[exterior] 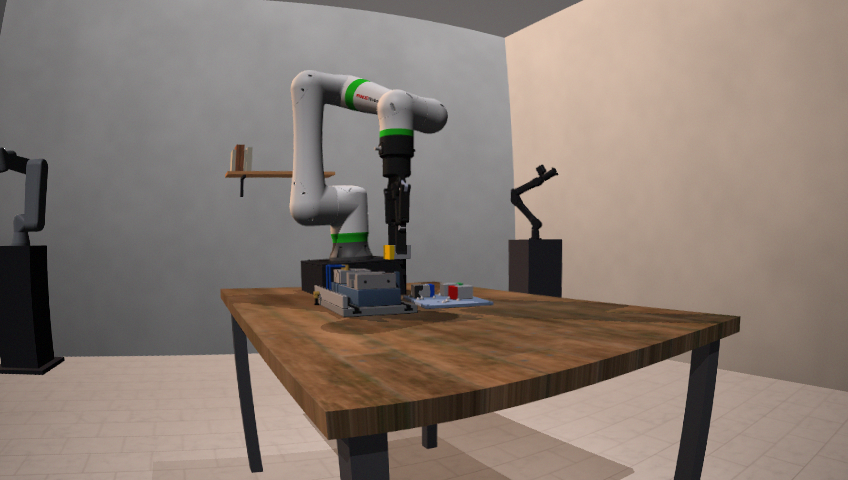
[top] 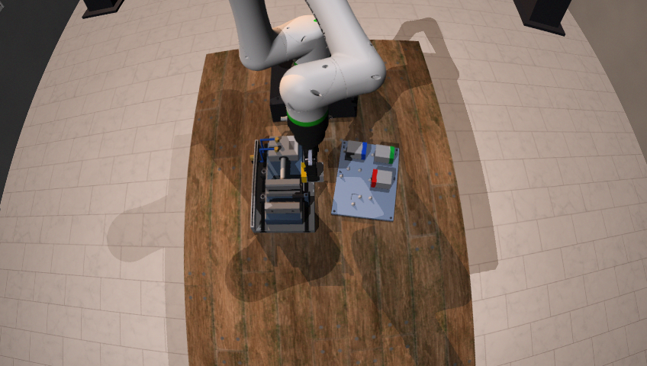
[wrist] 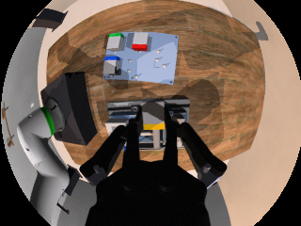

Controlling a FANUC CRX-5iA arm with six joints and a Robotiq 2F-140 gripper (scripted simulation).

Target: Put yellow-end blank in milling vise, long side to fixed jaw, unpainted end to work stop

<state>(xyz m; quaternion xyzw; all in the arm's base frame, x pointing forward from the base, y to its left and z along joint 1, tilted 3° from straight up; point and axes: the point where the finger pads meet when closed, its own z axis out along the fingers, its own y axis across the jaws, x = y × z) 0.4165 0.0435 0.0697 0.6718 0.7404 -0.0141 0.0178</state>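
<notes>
Right now my hand is 10 cm above the fixed jaw, 8 cm to the left of it and 8 cm short of it. The rest, counted from my hand: yellow-ended blank: 3 cm below; blue-grey plate: 18 cm below, 16 cm to the left, 6 cm behind; hosed block: 11 cm behind, 10 cm to the right, 10 cm below.
</notes>
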